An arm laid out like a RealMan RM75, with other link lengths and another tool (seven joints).
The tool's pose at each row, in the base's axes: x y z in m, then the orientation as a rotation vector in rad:
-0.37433 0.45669 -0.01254 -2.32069 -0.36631 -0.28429
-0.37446 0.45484 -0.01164 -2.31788 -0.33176 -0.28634
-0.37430 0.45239 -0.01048 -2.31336 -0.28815 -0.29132
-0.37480 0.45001 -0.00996 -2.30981 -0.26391 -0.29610
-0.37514 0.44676 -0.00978 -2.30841 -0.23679 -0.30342
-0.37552 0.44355 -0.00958 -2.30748 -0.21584 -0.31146
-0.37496 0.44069 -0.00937 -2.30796 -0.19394 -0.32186
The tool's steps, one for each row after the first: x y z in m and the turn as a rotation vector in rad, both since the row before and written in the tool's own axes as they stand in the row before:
-0.00017 0.00061 -0.00196 0.00285 0.01277 0.02431
0.00013 0.00094 -0.00255 0.00359 0.01796 0.02997
-0.00060 0.00111 -0.00214 0.00242 0.01158 0.01605
-0.00059 0.00198 -0.00254 -0.00037 0.01391 0.01732
-0.00055 0.00194 -0.00253 -0.00098 0.01240 0.01261
0.00043 0.00194 -0.00214 -0.00293 0.01413 0.01249

